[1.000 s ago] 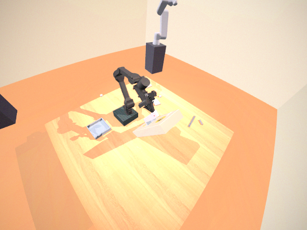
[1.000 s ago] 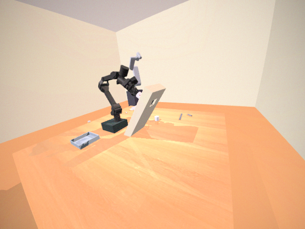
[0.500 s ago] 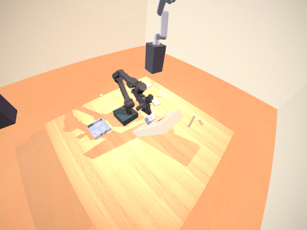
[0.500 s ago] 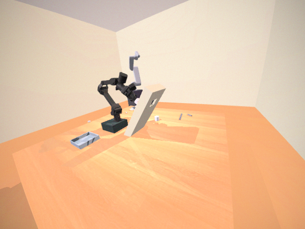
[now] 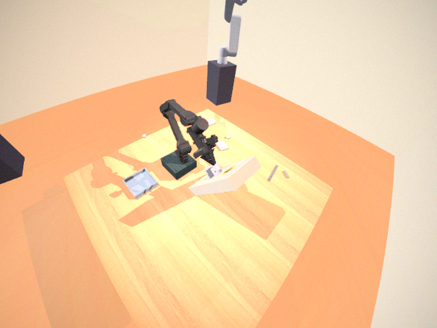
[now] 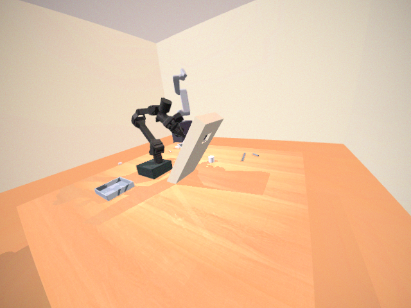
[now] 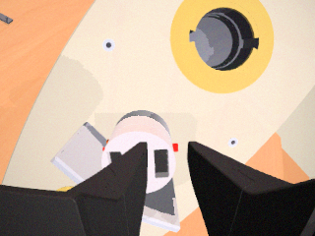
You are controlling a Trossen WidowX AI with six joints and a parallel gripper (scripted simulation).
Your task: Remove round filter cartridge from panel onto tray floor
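Now: gripper tip 10 mm short of the round filter cartridge and 20 mm above it. The rest, counted from my gripper tip: grey-blue tray 280 mm behind, 340 mm to the right, 240 mm below.
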